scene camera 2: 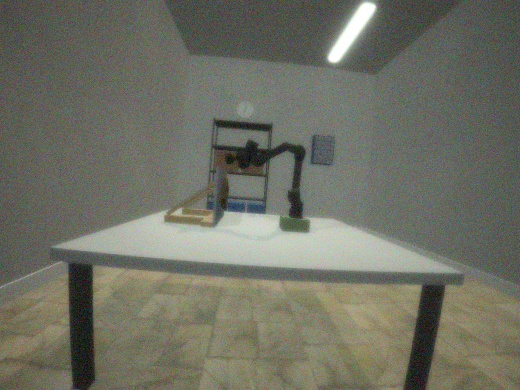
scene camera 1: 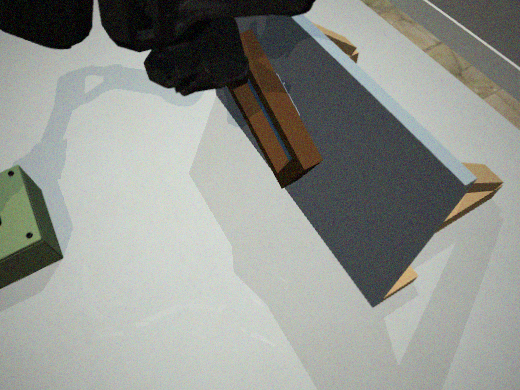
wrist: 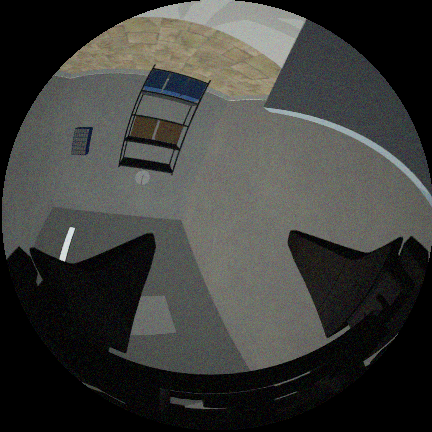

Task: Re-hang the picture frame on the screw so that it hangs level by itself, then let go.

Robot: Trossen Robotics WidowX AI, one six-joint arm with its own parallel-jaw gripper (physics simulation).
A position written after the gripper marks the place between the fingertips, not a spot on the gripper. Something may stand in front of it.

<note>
The gripper (wrist: 223, 239) is open and holds nothing. Also in view: a brown picture frame (scene camera 1: 272, 117). Further things: a wooden stand (scene camera 1: 470, 201).
The wrist view does not show the brown picture frame: it is out of frame.
</note>
